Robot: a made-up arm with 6 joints. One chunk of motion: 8 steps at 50 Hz.
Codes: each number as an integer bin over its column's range. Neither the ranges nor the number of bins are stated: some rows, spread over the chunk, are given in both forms.
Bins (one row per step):
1: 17 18 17 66 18 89
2: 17 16 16 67 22 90
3: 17 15 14 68 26 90
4: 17 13 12 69 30 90
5: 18 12 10 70 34 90
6: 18 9 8 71 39 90
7: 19 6 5 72 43 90
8: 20 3 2 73 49 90
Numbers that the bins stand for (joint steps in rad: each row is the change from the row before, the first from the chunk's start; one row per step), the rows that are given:
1: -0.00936 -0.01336 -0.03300 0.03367 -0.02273 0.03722
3: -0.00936 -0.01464 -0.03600 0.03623 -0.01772 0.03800
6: -0.00909 -0.01718 -0.04200 0.04008 -0.00958 0.03800
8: -0.00855 -0.01973 -0.04800 0.04265 -0.00331 0.03800
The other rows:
2: -0.00936 -0.01421 -0.03400 0.03495 -0.02022 0.03800
4: -0.00936 -0.01548 -0.03800 0.03752 -0.01521 0.03800
5: -0.00909 -0.01591 -0.04000 0.03880 -0.01271 0.03800
7: -0.00882 -0.01845 -0.04500 0.04136 -0.00707 0.03800

